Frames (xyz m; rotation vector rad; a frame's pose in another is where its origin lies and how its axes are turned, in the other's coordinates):
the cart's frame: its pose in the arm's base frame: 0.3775 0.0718 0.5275 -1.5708 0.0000 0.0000
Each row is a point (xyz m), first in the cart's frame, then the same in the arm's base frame.
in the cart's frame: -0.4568 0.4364 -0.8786
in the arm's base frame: -0.0793 -0.8068 0.0911
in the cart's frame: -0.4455 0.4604 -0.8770
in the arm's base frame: -0.0680 -0.8052 0.0671
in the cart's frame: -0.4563 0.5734 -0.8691
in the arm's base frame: -0.0788 -0.7973 -0.0459
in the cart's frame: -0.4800 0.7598 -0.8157
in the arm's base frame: -0.1025 -0.7439 -0.2323
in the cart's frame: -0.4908 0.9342 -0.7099
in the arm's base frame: -0.1133 -0.6381 -0.4067
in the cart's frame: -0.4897 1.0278 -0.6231
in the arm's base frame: -0.1122 -0.5513 -0.5003
